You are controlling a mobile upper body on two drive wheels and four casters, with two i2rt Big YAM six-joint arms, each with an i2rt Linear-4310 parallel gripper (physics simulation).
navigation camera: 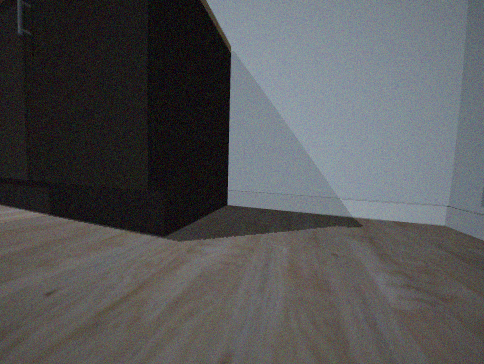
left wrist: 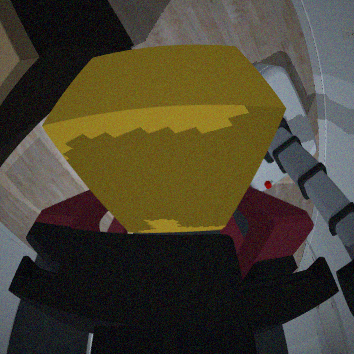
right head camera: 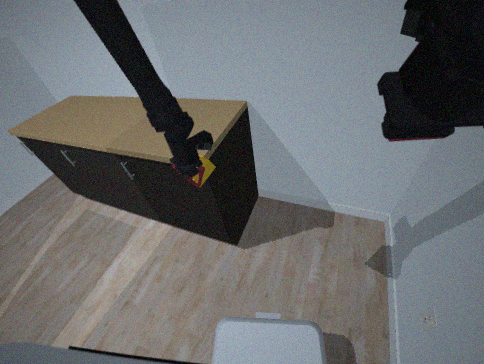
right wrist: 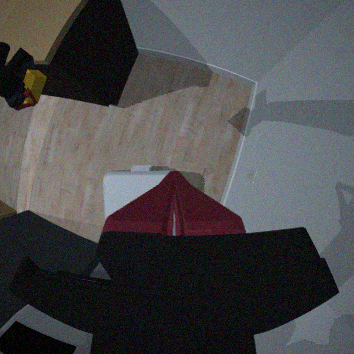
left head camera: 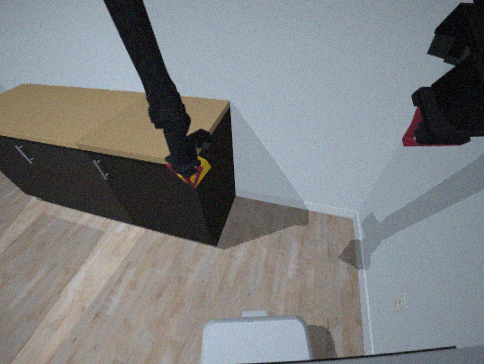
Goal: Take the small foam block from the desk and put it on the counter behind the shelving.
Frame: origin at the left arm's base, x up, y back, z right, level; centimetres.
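Seen in the pictures: left gripper, between the fingertips: (right head camera: 194, 182) (right wrist: 31, 98) (left head camera: 188, 182); right gripper, between the fingertips: (right head camera: 389, 137) (right wrist: 173, 178) (left head camera: 404, 142).
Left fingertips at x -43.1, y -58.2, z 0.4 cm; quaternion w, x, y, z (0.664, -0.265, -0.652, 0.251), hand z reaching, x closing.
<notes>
A point is followed by its place in that frame.
The yellow foam block (left head camera: 205, 168) {z 6.3, x -39.3, y -60.8 cm} (right head camera: 208, 170) {z 6.0, x -39.6, y -60.3 cm} (left wrist: 170, 165) {z 3.5, x -37.1, y -61.9 cm} (right wrist: 36, 80) {z 6.4, x -37.8, y -61.0 cm} is between the red fingers of my left gripper (left head camera: 191, 175) {z 0.4, x -43.1, y -58.2 cm} (right head camera: 195, 176) {z 0.4, x -43.1, y -58.2 cm} (right wrist: 31, 98) {z 0.4, x -43.1, y -58.2 cm}, which is shut on it. In both head views they overlap the dark front near the right corner of a counter (left head camera: 110, 112) {z -57.7, x -50.0, y -125.8 cm} (right head camera: 112, 120) {z -76.3, x -50.0, y -126.3 cm} (right wrist: 35, 25) {z -17.7, x -50.0, y -101.4 cm} with a tan top; the height gap is unclear. The counter's dark side (navigation camera: 190, 125) {z 2.1, x -103.4, y -98.0 cm} also shows in the navigation view. My right gripper (right wrist: 173, 178) {z 45.0, x -12.6, y -35.7 cm} (left head camera: 411, 137) {z 45.0, x -12.6, y -35.7 cm} is shut and empty, off to the right of the counter, before the wall. The desk and shelving do not show clearly.
A pale wall (left head camera: 300, 100) {z 54.0, x -46.2, y -123.5 cm} (navigation camera: 350, 110) {z 73.0, x -89.4, y -117.5 cm} runs behind the counter and meets another wall (left head camera: 425, 260) {z 92.7, x -75.9, y -40.3 cm} at the right. The wooden floor (left head camera: 280, 270) {z 43.7, x -141.0, y -64.5 cm} (navigation camera: 250, 300) {z 24.1, x -141.0, y -59.9 cm} lies in front. A white rounded box-like part (left head camera: 255, 340) {z 22.1, x -115.0, y -21.8 cm} (right head camera: 270, 342) {z 23.8, x -115.1, y -22.0 cm} is at the bottom of both head views.
</notes>
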